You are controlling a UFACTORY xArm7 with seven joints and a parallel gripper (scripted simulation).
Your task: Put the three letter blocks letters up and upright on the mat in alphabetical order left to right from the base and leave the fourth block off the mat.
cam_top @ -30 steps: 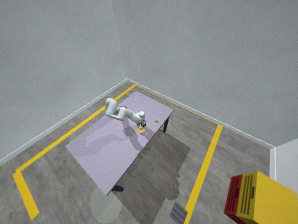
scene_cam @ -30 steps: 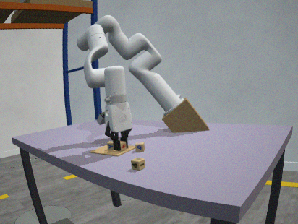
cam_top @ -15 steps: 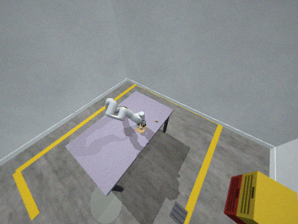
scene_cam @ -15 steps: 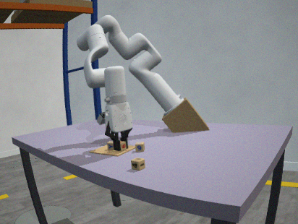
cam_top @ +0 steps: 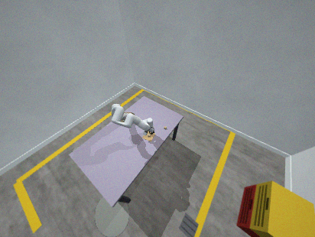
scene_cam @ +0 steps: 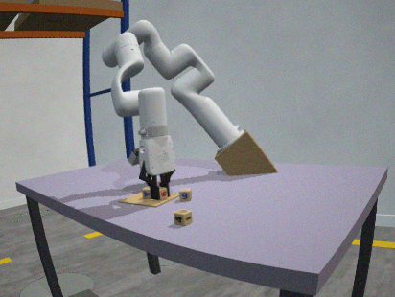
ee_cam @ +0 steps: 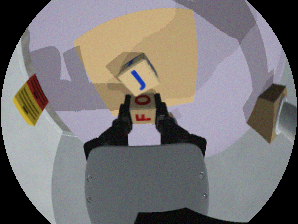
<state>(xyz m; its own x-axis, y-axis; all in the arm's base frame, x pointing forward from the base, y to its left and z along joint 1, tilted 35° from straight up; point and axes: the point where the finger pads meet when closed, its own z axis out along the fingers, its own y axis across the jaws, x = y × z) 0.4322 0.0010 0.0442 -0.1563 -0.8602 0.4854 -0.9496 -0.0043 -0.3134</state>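
The tan mat is 10 mm behind my hand, 50 mm to the right of it and 30 mm below it.
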